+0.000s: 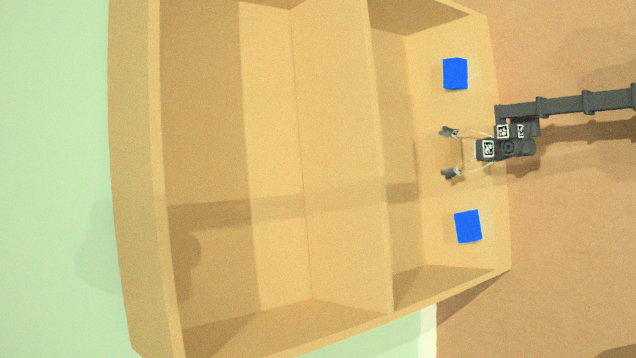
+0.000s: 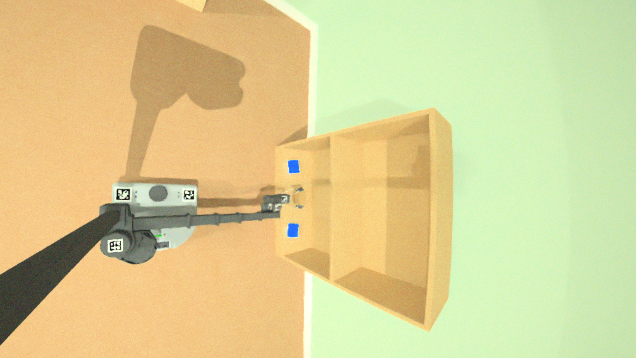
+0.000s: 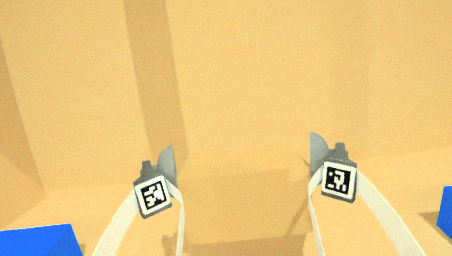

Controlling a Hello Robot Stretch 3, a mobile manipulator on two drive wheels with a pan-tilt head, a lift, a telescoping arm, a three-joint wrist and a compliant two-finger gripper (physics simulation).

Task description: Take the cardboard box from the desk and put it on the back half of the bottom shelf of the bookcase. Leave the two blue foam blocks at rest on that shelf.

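My gripper is shut on the cardboard box. It reaches into the bottom shelf of the bookcase. The box blends with the shelf's colour. It sits about midway in the shelf's depth, between the two blue foam blocks. One block is on one side, the other block on the other side. Both rest near the front edge, clear of my fingers. Whether the box touches the shelf I cannot tell.
The telescoping arm stretches from the robot base on the brown floor to the shelf. The bookcase stands against a green wall. The shelf's back wall is close ahead of the box.
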